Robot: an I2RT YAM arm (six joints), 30 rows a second.
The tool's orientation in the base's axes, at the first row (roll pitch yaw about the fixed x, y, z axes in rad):
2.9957 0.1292 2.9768
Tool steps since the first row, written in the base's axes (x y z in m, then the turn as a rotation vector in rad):
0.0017 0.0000 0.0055 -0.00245 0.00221 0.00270
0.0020 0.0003 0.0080 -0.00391 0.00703 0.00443
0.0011 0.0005 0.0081 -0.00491 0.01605 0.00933
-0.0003 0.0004 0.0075 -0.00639 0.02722 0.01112
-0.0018 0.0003 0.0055 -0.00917 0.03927 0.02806
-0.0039 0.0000 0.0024 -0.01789 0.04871 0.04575
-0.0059 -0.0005 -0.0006 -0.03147 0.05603 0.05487
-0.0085 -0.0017 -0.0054 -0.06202 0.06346 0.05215
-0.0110 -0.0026 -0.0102 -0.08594 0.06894 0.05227
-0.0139 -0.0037 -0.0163 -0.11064 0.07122 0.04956
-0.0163 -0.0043 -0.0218 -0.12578 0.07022 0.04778
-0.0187 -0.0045 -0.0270 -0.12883 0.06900 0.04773
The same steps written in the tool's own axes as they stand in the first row. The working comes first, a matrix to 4 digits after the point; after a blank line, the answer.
The tool's axes in the first row as the columns of a matrix, in the base's axes (used below as rounded here):
-0.9782 0.1438 0.1496
0.1627 0.9790 0.1225
-0.1288 0.1442 -0.9811

-0.0024 0.0010 -0.0051 0.00241 0.00220 -0.00274
-0.0029 0.0017 -0.0075 0.00440 0.00696 -0.00407
-0.0020 0.0018 -0.0077 0.00621 0.01635 -0.00792
-0.0006 0.0014 -0.0074 0.00925 0.02733 -0.00853
0.0011 0.0008 -0.0056 0.01175 0.04117 -0.02409
0.0035 -0.0002 -0.0029 0.01953 0.05171 -0.04159
0.0058 -0.0014 -0.0004 0.03283 0.05824 -0.05168
0.0087 -0.0037 0.0038 0.06428 0.06073 -0.05267
0.0117 -0.0056 0.0080 0.08855 0.06267 -0.05569
0.0151 -0.0080 0.0135 0.11343 0.06096 -0.05645
0.0181 -0.0097 0.0184 0.12831 0.05755 -0.05709
0.0210 -0.0110 0.0231 0.13110 0.05591 -0.05765

